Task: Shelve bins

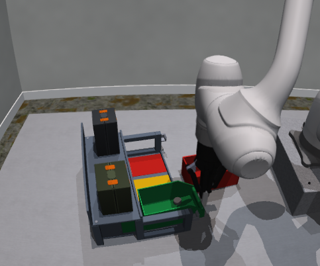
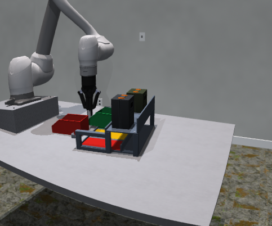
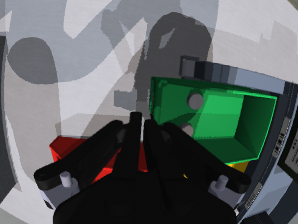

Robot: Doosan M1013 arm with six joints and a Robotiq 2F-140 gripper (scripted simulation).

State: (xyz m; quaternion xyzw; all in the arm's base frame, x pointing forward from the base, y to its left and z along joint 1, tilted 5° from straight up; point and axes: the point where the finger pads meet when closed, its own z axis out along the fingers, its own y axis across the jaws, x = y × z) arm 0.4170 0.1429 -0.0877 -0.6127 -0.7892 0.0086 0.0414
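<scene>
The green bin lies 10 cm ahead of my hand and 2 cm to the left of it. The rest, counted from my hand: red bin (4 cm behind, 13 cm to the right, 2 cm below).
</scene>
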